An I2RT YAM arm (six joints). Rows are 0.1 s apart.
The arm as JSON. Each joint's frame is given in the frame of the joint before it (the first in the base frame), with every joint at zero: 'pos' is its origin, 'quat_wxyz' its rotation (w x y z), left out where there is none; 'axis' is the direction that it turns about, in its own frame. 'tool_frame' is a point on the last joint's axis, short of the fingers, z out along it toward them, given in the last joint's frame.
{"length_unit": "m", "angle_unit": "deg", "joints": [
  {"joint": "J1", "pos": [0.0, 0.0, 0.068], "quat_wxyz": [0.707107, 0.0, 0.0, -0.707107], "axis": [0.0, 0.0, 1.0]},
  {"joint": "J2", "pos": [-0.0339, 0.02, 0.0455], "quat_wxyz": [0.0, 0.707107, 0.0, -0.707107], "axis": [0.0, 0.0, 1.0]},
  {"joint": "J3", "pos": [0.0, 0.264, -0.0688], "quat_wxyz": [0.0, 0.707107, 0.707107, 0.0], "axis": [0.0, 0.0, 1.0]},
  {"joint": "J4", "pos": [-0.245, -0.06, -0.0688], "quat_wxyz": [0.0, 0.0, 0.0, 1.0], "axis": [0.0, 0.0, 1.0]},
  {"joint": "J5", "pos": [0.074, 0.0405, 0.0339], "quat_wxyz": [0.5, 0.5, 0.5, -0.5], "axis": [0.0, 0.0, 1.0]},
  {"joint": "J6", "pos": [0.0, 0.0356, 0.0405], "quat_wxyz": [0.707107, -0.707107, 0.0, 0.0], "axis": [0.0, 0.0, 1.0]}
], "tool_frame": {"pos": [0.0, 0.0, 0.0], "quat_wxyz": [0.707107, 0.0, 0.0, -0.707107]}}
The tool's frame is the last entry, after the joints.
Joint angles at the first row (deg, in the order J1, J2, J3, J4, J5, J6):
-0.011, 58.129, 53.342, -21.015, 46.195, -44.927
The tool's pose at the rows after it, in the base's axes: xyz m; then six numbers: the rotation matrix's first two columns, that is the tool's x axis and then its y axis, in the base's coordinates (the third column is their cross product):
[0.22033 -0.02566 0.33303 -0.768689 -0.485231 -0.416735 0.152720 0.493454 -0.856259]
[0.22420 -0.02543 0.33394 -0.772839 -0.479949 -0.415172 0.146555 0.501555 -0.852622]
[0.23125 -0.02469 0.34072 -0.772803 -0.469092 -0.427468 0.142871 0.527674 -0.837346]
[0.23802 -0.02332 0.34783 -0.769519 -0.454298 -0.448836 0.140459 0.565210 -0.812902]
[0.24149 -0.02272 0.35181 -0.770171 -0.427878 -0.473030 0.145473 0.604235 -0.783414]
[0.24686 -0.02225 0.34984 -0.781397 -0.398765 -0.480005 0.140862 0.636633 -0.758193]
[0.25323 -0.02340 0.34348 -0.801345 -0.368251 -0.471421 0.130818 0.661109 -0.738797]
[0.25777 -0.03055 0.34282 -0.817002 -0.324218 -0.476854 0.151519 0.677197 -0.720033]
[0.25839 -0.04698 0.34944 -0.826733 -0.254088 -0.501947 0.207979 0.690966 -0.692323]
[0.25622 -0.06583 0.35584 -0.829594 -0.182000 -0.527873 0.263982 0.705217 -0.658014]
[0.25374 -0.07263 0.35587 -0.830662 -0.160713 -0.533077 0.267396 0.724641 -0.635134]
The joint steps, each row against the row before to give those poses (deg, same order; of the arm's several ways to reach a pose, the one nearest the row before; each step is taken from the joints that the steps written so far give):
0.022, 0.458, 0.087, 0.000, 0.021, 0.415
0.044, 1.158, 1.116, -1.007, -0.130, 0.809
0.088, 2.187, 3.256, -2.775, -0.874, 2.164
0.174, 2.185, 3.541, -3.367, -1.422, 2.972
-0.001, 1.442, 2.534, -3.299, -1.290, 3.497
0.002, 1.860, 1.663, -2.798, -0.939, 3.258
-0.350, 2.075, 0.917, -2.208, -0.764, 2.667
-1.661, 1.595, 1.443, -1.552, -0.722, 2.076
-3.759, 0.985, 2.382, -1.747, -1.464, 1.967
-4.396, 0.676, 2.140, -1.638, -2.384, 1.638
-1.812, -0.020, 0.309, -0.920, -2.337, 0.395

